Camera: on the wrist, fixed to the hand. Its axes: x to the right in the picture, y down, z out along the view.
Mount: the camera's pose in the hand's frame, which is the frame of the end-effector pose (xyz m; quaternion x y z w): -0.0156 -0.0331 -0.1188 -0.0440 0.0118 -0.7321 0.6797
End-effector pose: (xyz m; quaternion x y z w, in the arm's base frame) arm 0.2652 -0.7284 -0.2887 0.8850 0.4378 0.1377 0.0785
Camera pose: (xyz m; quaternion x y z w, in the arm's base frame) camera 0.1941 -0.7186 -0.1872 0.2759 0.9403 0.0658 0.1879
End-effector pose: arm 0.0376 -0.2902 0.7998 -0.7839 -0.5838 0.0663 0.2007
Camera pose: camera 0.0435 -0.3252 0.9189 -0.1150 -0.9712 -0.1368 0.1573
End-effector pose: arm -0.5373 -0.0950 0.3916 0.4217 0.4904 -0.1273 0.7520
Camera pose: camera -0.6398 -0.0285 0.3685 -0.1040 0.6565 -0.6105 0.4307
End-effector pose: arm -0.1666 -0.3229 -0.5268 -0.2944 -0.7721 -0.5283 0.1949
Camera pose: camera -0.1780 -0.4462 -0.5161 -0.3628 0.7148 0.5392 0.2581
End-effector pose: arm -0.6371 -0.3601 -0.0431 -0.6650 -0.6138 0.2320 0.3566
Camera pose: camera -0.5721 -0.3982 0.0558 -0.0211 -0.9100 -0.1382 0.3902
